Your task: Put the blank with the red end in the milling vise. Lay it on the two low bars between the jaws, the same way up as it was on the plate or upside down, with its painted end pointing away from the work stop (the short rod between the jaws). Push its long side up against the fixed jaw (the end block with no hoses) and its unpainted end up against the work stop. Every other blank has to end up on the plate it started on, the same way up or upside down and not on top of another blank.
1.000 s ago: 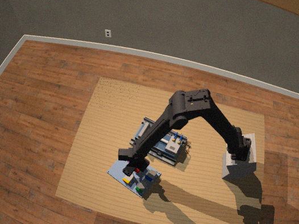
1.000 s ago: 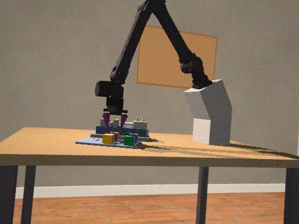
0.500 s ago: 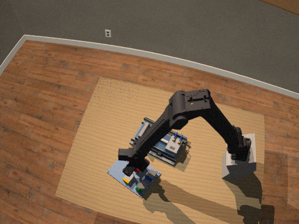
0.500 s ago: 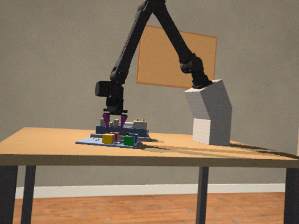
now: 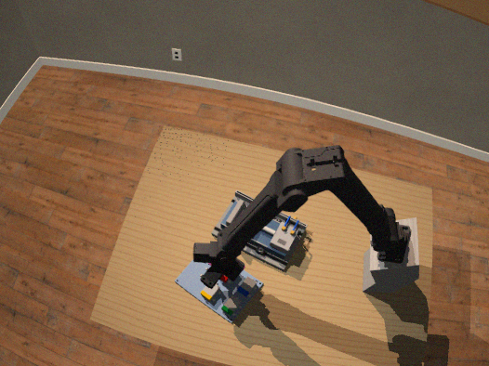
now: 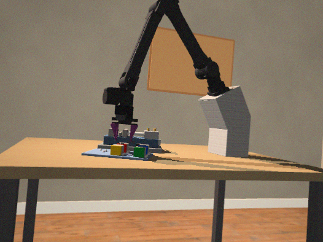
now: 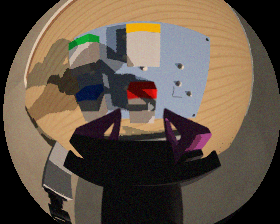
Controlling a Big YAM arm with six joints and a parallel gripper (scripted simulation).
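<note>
My hand is 40 mm above the red-ended blank. Round my hand: blue-ended blank: 90 mm behind, 40 mm below, 20 mm to the left; then light blue plate: 60 mm below, 40 mm to the left, 10 mm ahead; then yellow-ended blank: 90 mm to the left, 40 mm below, 20 mm ahead.
</note>
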